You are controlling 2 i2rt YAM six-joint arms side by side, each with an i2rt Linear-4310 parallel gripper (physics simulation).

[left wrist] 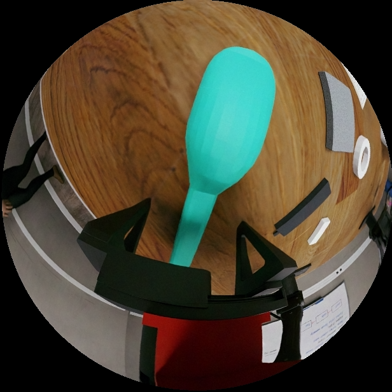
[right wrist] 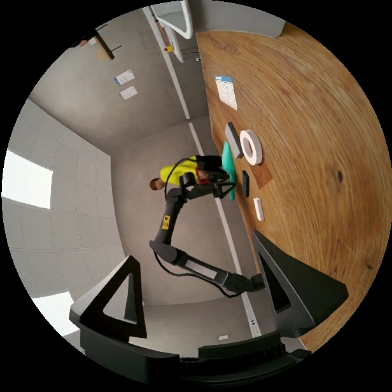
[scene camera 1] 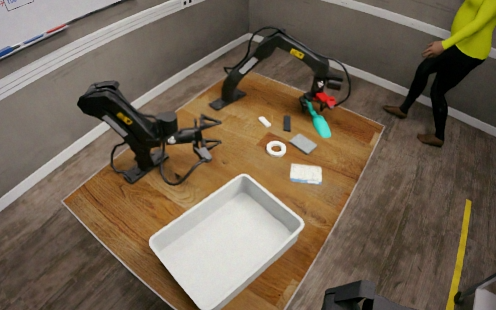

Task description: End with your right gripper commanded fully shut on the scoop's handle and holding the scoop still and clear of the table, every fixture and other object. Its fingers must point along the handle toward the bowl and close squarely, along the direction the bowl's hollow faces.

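Places are measured from the left arm's base along level axes (x ahead, y up, z right), in centimetres.
Pixels of known places: left gripper, fingertip midpoint: (scene camera 1: pixel 312 112); right gripper, fingertip midpoint: (scene camera 1: pixel 221 132); left arm's base at its link origin: (scene camera 1: pixel 227 99); right arm's base at its link origin: (scene camera 1: pixel 146 166).
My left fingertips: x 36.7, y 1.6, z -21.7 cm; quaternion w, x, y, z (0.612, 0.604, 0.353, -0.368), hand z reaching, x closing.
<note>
For each thing: its top centre in the pictures, then the offset to it from my left fingertips. Level surfaces: height alone.
- turquoise scoop at its top centre: (scene camera 1: pixel 316 111) dx +3.2, dy +3.2, dz +1.6 cm
- wooden table at its surface level: dy -1.5 cm
- grey block at its top centre: (scene camera 1: pixel 303 142) dx +10.0, dy -0.1, dz +20.2 cm
- white ring at its top centre: (scene camera 1: pixel 276 147) dx +3.9, dy -0.1, dz +31.1 cm
- black bar at its top centre: (scene camera 1: pixel 287 121) dx -4.1, dy -0.6, dz +14.2 cm
- small white block at its top centre: (scene camera 1: pixel 264 120) dx -11.6, dy -0.3, dz +21.7 cm
- white card at its top centre: (scene camera 1: pixel 306 173) dx +20.8, dy -1.4, dz +32.2 cm
- large white tray at its top centre: (scene camera 1: pixel 227 233) dx +22.5, dy +8.2, dz +75.2 cm
A turquoise scoop (scene camera 1: pixel 321 126) (left wrist: pixel 230 120) (right wrist: pixel 228 162) lies on the wooden table (scene camera 1: pixel 200 175), its bowl bulging toward the left wrist camera. Its narrow handle runs back under my left gripper. My left gripper (scene camera 1: pixel 307 106) (left wrist: pixel 196 214) (right wrist: pixel 232 179) is open above the handle, which passes between and below its fingers in the left wrist view; the handle's end is hidden by the gripper body. My right gripper (scene camera 1: pixel 220 132) is open and empty, held above the table well to the left of the scoop in the scene view, fingers pointing sideways.
A grey block (scene camera 1: pixel 303 143) (left wrist: pixel 341 112), a white ring (scene camera 1: pixel 269 148), a black bar (scene camera 1: pixel 287 123) (left wrist: pixel 302 207) and a small white block (scene camera 1: pixel 264 121) (left wrist: pixel 319 231) lie near the scoop. A white card (scene camera 1: pixel 306 173) and a large white tray (scene camera 1: pixel 225 245) are nearer the scene camera.
</note>
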